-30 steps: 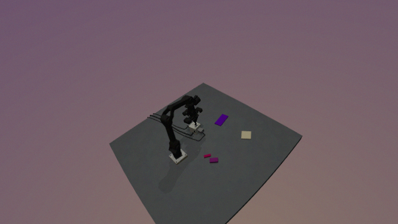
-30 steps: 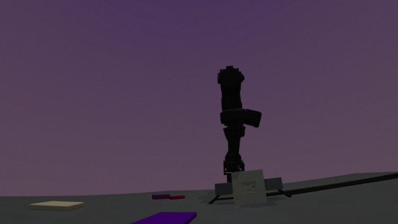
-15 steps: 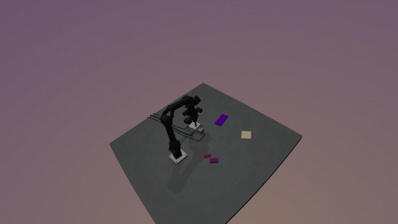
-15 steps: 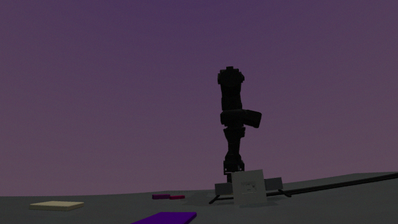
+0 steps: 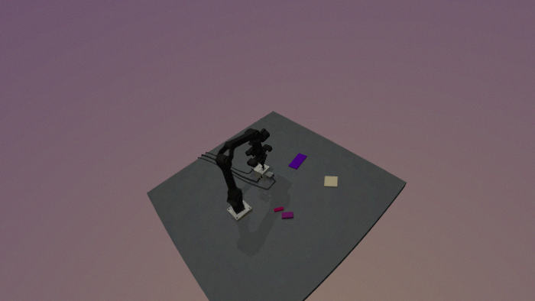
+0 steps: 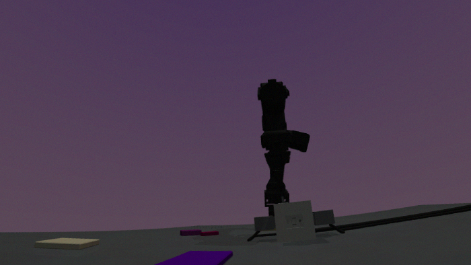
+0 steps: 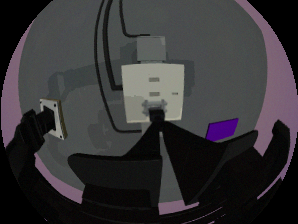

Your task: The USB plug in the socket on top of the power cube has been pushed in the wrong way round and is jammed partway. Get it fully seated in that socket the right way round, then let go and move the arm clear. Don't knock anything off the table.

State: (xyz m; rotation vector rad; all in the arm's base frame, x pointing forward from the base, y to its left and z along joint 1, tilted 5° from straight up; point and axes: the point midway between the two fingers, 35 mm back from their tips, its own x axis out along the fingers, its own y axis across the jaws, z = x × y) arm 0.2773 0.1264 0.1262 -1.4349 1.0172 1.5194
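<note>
Now: the dark USB plug 10 mm below my gripper tip. Also, from my gripper tip: purple flat card (250 mm ahead, 110 mm below, 20 mm to the right); magenta block (350 mm to the right, 110 mm below, 60 mm behind); cream tile (310 mm to the right, 300 mm ahead, 110 mm below).
</note>
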